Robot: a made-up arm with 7 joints. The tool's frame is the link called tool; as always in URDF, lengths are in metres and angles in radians.
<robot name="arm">
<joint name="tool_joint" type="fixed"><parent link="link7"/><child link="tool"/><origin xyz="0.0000 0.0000 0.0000" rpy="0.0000 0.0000 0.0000"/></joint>
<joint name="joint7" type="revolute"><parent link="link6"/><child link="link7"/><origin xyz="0.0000 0.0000 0.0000" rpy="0.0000 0.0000 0.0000"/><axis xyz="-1 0 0"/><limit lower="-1.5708" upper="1.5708"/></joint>
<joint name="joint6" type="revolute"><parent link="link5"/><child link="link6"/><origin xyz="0.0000 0.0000 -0.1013" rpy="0.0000 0.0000 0.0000"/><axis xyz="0 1 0"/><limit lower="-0.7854" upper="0.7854"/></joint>
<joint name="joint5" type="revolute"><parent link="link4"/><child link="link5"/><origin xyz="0.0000 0.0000 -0.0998" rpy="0.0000 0.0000 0.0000"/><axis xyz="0 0 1"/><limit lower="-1.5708" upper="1.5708"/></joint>
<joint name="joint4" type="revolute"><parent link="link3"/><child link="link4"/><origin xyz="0.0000 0.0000 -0.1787" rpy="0.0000 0.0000 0.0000"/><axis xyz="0 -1 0"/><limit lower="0.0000" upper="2.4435"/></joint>
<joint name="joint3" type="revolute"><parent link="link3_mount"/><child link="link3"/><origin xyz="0.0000 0.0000 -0.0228" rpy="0.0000 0.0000 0.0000"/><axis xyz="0 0 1"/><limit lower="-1.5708" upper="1.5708"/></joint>
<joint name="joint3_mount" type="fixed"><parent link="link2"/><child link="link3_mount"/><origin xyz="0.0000 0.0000 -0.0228" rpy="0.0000 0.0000 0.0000"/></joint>
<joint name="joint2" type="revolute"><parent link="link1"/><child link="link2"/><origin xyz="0.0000 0.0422 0.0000" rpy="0.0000 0.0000 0.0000"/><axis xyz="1 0 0"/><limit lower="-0.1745" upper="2.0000"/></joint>
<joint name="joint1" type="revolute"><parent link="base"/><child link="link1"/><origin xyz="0.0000 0.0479 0.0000" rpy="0.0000 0.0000 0.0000"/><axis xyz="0 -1 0"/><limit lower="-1.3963" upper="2.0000"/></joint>
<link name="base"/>
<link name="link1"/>
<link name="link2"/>
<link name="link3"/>
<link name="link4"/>
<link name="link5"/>
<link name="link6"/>
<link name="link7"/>
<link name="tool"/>
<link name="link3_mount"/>
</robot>
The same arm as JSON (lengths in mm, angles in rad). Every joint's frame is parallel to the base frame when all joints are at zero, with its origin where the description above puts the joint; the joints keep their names.
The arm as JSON. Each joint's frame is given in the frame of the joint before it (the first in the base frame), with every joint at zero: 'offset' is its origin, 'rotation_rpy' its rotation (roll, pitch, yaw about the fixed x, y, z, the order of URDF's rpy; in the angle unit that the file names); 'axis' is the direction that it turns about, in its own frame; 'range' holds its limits. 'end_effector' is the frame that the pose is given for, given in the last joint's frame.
{"length_unit": "mm", "angle_unit": "rad", "chain": [{"id": "joint1", "offset": [0.0, 47.9, 0.0], "rotation_rpy": [0.0, 0.0, 0.0], "axis": "-y", "range": [-1.3963, 2.0]}, {"id": "joint2", "offset": [0.0, 42.2, 0.0], "rotation_rpy": [0.0, 0.0, 0.0], "axis": "+x", "range": [-0.1745, 2.0]}, {"id": "joint3", "offset": [0.0, 0.0, -45.6], "rotation_rpy": [0.0, 0.0, 0.0], "axis": "+z", "range": [-1.5708, 1.5708]}, {"id": "joint4", "offset": [0.0, 0.0, -178.7], "rotation_rpy": [0.0, 0.0, 0.0], "axis": "-y", "range": [0.0, 2.4435]}, {"id": "joint5", "offset": [0.0, 0.0, -99.8], "rotation_rpy": [0.0, 0.0, 0.0], "axis": "+z", "range": [-1.5708, 1.5708]}, {"id": "joint6", "offset": [0.0, 0.0, -101.3], "rotation_rpy": [0.0, 0.0, 0.0], "axis": "+y", "range": [-0.7854, 0.7854]}, {"id": "joint7", "offset": [0.0, 0.0, 0.0], "rotation_rpy": [0.0, 0.0, 0.0], "axis": "-x", "range": [-1.5708, 1.5708]}], "end_effector": {"offset": [0.0, 0.0, 0.0], "rotation_rpy": [0.0, 0.0, 0.0]}}
